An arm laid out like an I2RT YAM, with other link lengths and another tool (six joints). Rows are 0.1 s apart.
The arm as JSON. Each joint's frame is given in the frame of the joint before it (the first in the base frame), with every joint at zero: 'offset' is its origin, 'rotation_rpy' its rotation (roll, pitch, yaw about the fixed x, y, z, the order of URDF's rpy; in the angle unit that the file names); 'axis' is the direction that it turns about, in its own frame. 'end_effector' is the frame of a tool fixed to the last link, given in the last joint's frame.
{
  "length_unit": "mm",
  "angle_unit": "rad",
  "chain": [
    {
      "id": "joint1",
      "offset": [
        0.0,
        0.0,
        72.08
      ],
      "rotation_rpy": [
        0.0,
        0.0,
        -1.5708
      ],
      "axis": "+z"
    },
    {
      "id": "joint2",
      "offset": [
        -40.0,
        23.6,
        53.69
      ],
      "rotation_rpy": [
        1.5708,
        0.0,
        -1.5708
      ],
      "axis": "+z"
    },
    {
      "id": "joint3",
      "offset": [
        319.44,
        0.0,
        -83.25
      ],
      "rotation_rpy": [
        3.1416,
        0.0,
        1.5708
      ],
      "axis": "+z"
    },
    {
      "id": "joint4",
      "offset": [
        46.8,
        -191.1,
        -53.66
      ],
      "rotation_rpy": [
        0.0,
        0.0,
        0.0
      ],
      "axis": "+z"
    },
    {
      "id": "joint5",
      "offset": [
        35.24,
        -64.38,
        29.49
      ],
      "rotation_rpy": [
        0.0,
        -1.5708,
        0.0
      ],
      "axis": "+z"
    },
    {
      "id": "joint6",
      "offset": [
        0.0,
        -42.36,
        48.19
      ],
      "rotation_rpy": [
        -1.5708,
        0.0,
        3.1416
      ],
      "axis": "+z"
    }
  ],
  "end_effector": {
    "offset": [
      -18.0,
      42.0,
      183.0
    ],
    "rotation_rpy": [
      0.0,
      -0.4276,
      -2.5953
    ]
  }
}
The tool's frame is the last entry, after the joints.
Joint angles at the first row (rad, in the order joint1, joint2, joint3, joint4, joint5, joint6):
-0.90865, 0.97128, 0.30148, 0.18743, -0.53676, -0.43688
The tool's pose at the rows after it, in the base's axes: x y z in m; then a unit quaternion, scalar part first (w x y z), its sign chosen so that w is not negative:
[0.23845 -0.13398 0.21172 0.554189 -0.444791 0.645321 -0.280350]
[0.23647 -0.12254 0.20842 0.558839 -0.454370 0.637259 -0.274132]
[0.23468 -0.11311 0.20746 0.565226 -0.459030 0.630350 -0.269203]
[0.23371 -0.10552 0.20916 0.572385 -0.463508 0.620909 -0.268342]
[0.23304 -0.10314 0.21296 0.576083 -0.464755 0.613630 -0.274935]
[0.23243 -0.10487 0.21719 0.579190 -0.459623 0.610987 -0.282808]
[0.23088 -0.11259 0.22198 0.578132 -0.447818 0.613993 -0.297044]
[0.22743 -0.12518 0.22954 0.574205 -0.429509 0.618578 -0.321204]
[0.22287 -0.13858 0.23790 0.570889 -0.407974 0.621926 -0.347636]
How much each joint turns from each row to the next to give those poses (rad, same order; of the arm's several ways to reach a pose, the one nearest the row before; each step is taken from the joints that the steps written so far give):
-0.00047, -0.02880, -0.02191, -0.02288, -0.03808, -0.02954
0.00055, -0.02798, -0.02151, -0.00995, -0.02564, -0.01498
0.00195, -0.02914, -0.01247, -0.01472, -0.02117, -0.00182
-0.00086, -0.02451, -0.01155, -0.00039, -0.02304, 0.00077
0.00244, -0.01879, -0.00840, 0.01433, -0.00403, 0.00901
0.00081, -0.01066, -0.00320, 0.01689, 0.00562, 0.02000
-0.00026, -0.00572, -0.00005, 0.02275, 0.02692, 0.02852
-0.00015, -0.00942, 0.00004, 0.03353, 0.04801, 0.03911
0.00078, -0.00753, -0.00449, 0.04388, 0.05337, 0.04347

